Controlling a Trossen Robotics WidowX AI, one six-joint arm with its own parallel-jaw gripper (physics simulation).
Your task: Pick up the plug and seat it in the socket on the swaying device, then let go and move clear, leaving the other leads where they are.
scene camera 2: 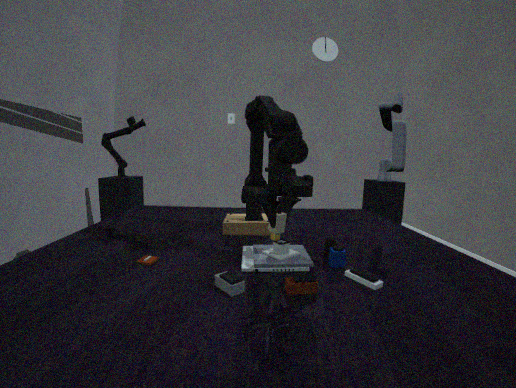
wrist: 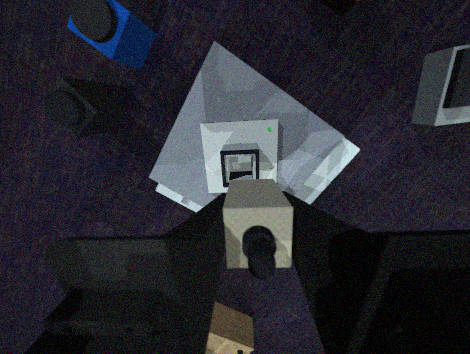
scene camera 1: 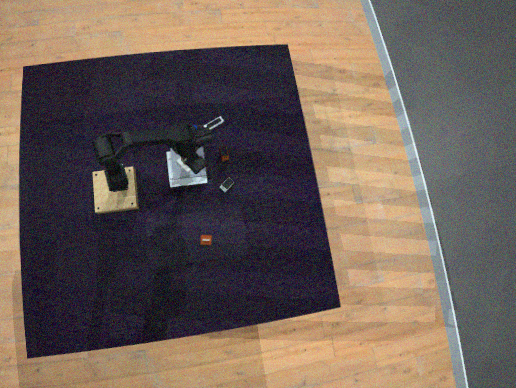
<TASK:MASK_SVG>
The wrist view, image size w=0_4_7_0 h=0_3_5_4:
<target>gripper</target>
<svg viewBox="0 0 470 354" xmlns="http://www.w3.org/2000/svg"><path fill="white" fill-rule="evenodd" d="M227 193L220 194L190 218L162 236L70 237L50 244L46 250L46 260L67 296L43 321L42 324L46 330L44 330L25 354L205 354L225 251L223 206ZM282 191L293 207L292 259L325 354L470 354L470 230L369 233Z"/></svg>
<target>plug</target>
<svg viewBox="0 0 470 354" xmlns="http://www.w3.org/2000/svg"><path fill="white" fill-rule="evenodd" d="M230 180L223 206L226 268L249 268L254 277L262 280L270 278L276 268L290 268L293 207L274 179Z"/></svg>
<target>blue block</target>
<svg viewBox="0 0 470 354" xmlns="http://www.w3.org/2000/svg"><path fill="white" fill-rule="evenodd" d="M70 1L68 29L111 60L141 70L157 35L116 0Z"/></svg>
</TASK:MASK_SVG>
